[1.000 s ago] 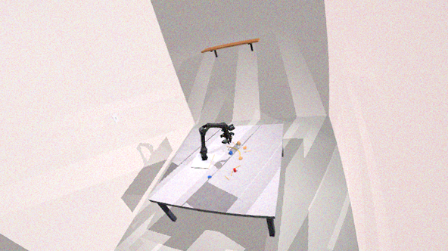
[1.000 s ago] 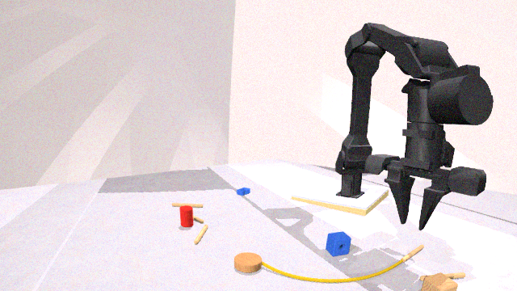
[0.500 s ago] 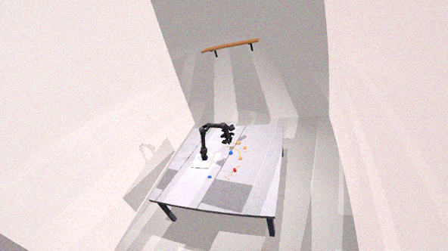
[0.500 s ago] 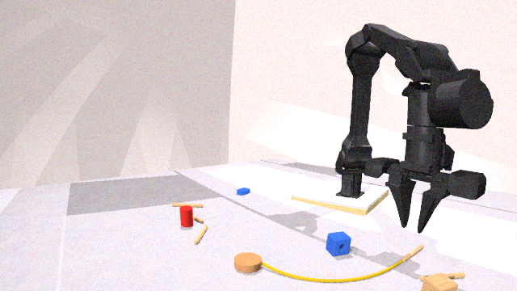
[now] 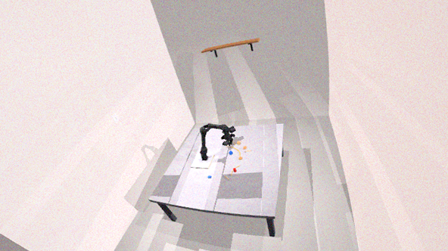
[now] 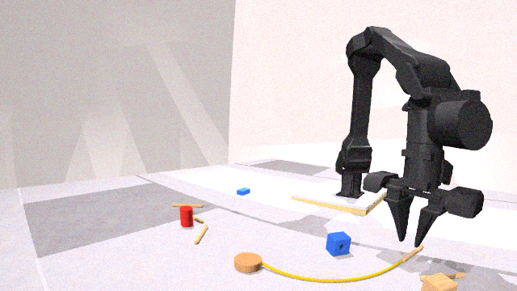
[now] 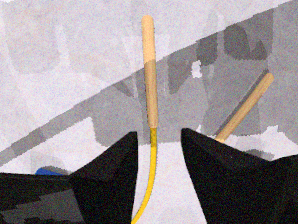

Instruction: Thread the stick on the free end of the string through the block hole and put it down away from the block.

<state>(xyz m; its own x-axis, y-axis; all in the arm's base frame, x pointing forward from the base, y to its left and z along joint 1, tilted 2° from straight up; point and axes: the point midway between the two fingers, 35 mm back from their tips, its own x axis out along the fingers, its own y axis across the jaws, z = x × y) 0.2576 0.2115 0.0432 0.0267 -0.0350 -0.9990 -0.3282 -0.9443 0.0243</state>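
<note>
My gripper tip is 3 cm above the yellow string, 1 cm to the left of it and 1 cm short of it. From my gripper tip the other things lie so: round wooden button (19 cm to the right, 15 cm ahead, 3 cm below); then light wooden piece (8 cm ahead, 6 cm to the left, 2 cm below); then thin wooden stick (3 cm below, 2 cm behind).
</note>
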